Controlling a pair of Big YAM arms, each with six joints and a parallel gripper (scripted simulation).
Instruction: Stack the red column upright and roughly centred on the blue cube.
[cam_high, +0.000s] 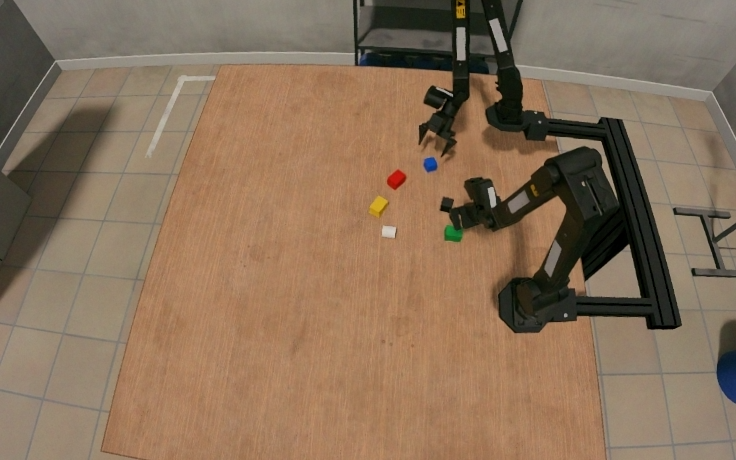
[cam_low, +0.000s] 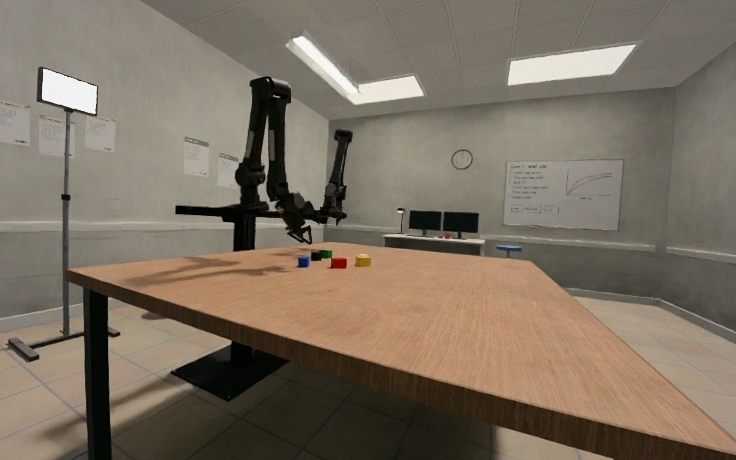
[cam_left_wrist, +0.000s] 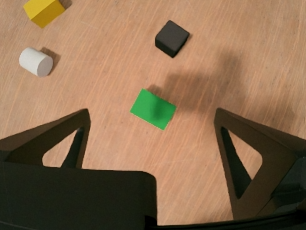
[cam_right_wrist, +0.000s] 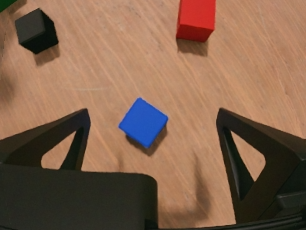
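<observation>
My right gripper is now 120 mm short of the red column, 90 mm to the right of it and 90 mm above it. From my right hand the other things lie so: black cube (180 mm to the left, 90 mm below, 70 mm behind); yellow block (210 mm to the left, 170 mm ahead, 90 mm below); blue cube (90 mm below, 10 mm behind).
</observation>
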